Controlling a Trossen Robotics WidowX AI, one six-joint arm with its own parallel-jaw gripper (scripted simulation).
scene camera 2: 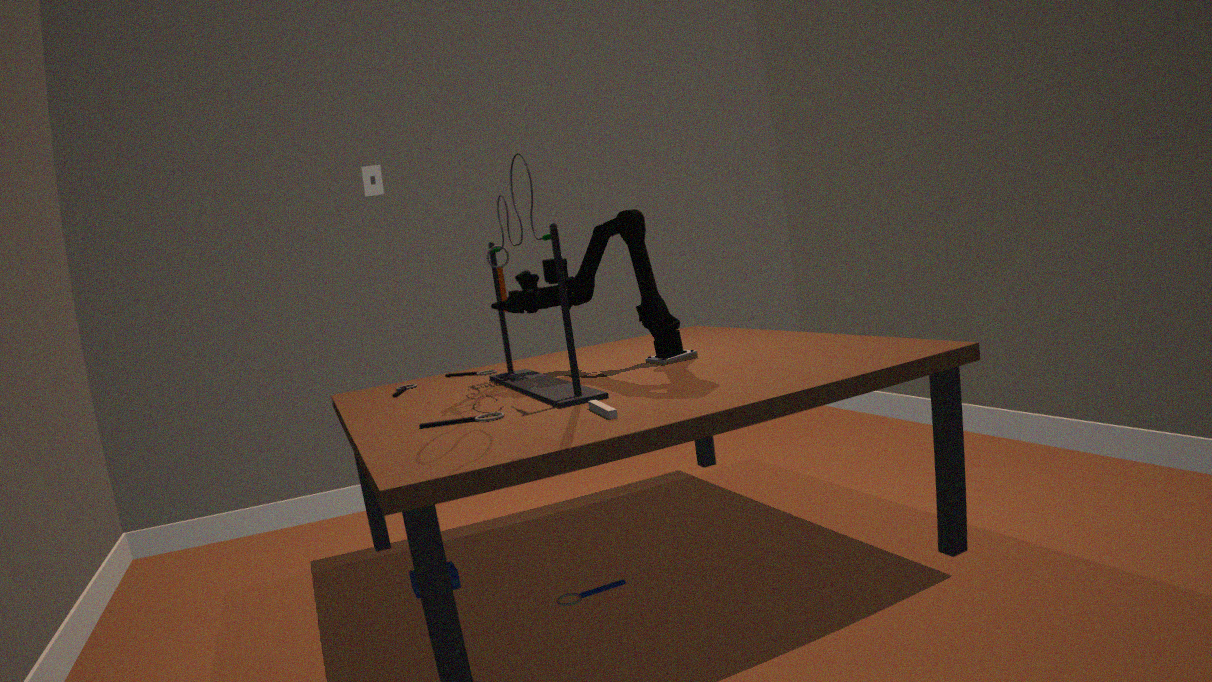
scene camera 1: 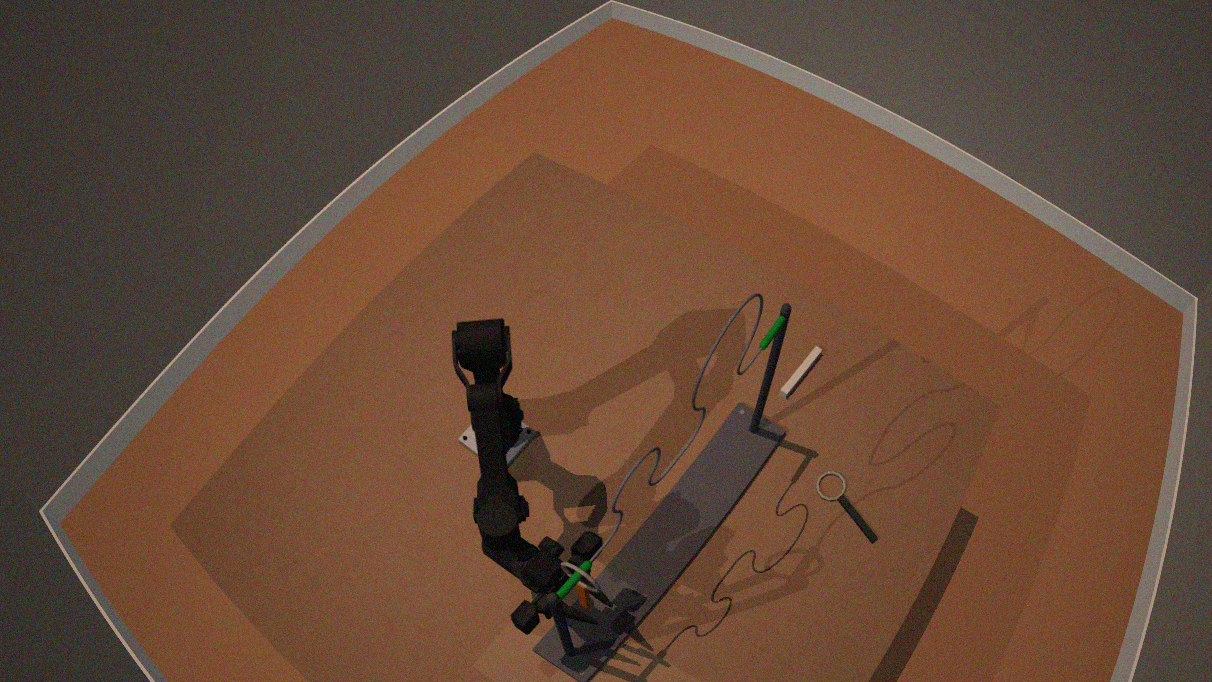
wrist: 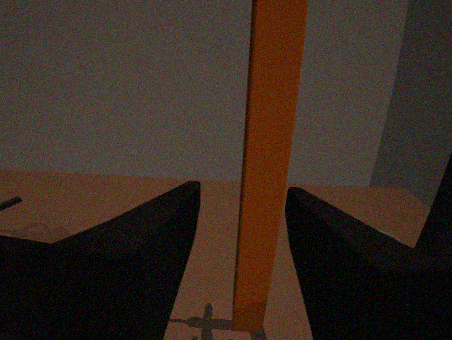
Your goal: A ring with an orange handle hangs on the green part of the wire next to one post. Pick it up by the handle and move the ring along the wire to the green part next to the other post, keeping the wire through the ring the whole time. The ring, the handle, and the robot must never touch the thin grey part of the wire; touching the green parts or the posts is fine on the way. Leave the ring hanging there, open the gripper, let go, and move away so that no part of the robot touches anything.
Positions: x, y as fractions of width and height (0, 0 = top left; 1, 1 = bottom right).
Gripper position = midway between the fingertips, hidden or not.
Observation:
In view: the gripper (scene camera 2: 0.41, 0.45).
The gripper also shows in the wrist view (wrist: 0.54, 0.57).

